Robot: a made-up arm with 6 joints.
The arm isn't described. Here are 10 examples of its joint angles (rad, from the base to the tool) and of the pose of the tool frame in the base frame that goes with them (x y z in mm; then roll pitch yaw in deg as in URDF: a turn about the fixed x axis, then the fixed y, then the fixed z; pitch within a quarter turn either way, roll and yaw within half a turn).
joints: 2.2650 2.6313 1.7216 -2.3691 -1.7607 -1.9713
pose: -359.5 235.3 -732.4 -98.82 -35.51 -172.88
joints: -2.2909 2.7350 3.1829 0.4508 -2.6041 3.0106
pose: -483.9 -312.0 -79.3 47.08 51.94 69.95
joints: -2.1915 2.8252 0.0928 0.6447 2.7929 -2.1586
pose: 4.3 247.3 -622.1 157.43 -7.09 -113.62
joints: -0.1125 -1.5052 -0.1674 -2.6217 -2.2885 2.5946
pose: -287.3 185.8 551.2 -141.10 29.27 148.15
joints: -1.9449 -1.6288 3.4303 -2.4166 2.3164 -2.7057
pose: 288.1 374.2 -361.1 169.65 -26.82 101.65
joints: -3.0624 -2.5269 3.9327 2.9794 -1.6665 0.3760
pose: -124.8 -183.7 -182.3 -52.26 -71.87 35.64
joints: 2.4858 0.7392 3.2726 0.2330 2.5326 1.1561
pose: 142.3 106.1 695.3 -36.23 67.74 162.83
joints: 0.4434 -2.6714 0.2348 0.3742 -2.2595 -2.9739
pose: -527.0 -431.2 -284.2 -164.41 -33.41 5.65
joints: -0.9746 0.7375 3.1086 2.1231 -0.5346 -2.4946
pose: 28.6 121.9 676.2 -175.08 -24.05 152.52
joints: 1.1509 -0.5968 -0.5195 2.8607 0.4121 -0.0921
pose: -91.8 208.3 605.6 -157.81 18.24 72.66
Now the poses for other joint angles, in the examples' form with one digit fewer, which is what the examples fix.
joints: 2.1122 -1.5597 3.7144 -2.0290 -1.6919 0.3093
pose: 137 -378 -330 131.8 -19.6 -168.0
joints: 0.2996 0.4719 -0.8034 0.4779 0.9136 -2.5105
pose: 455 -23 162 135.5 22.3 40.3
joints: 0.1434 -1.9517 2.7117 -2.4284 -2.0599 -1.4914
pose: -606 47 -496 -92.5 -25.9 48.2
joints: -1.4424 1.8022 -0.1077 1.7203 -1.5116 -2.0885
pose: 90 -491 -465 -79.7 6.0 -165.7
